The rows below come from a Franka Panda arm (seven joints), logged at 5 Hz.
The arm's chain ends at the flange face. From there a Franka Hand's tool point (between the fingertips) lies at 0.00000 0.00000 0.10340 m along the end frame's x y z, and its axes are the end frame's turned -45 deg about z.
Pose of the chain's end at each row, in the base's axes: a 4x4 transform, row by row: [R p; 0 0 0 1], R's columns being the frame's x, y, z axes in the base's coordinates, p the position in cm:
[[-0.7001, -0.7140, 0.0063, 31.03], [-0.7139, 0.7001, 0.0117, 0.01], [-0.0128, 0.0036, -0.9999, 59.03], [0, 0, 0, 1]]
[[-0.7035, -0.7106, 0.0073, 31.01], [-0.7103, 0.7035, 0.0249, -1.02], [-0.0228, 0.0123, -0.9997, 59.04], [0, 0, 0, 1]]
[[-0.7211, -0.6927, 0.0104, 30.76], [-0.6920, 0.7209, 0.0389, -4.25], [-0.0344, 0.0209, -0.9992, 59.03], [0, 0, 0, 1]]
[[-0.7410, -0.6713, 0.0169, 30.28], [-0.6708, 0.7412, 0.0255, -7.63], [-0.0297, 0.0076, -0.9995, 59.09], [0, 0, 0, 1]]
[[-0.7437, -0.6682, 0.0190, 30.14], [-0.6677, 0.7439, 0.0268, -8.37], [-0.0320, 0.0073, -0.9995, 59.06], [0, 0, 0, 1]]
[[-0.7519, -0.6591, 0.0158, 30.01], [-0.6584, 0.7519, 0.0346, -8.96], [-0.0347, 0.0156, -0.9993, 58.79], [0, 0, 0, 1]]
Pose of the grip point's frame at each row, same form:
[[0.0098, -0.9999, 0.0063, 31.10], [-0.9998, -0.0098, 0.0117, 0.13], [-0.0116, -0.0065, -0.9999, 48.69], [0, 0, 0, 1]]
[[0.0050, -0.9999, 0.0073, 31.09], [-0.9997, -0.0048, 0.0249, -0.76], [-0.0248, -0.0074, -0.9997, 48.70], [0, 0, 0, 1]]
[[-0.0201, -0.9997, 0.0104, 30.87], [-0.9991, 0.0204, 0.0389, -3.85], [-0.0391, -0.0095, -0.9992, 48.70], [0, 0, 0, 1]]
[[-0.0493, -0.9986, 0.0169, 30.45], [-0.9984, 0.0498, 0.0255, -7.37], [-0.0264, -0.0156, -0.9995, 48.76], [0, 0, 0, 1]]
[[-0.0534, -0.9984, 0.0190, 30.34], [-0.9982, 0.0539, 0.0268, -8.09], [-0.0278, -0.0175, -0.9995, 48.73], [0, 0, 0, 1]]
[[-0.0656, -0.9977, 0.0158, 30.17], [-0.9972, 0.0661, 0.0346, -8.60], [-0.0356, -0.0135, -0.9993, 48.46], [0, 0, 0, 1]]

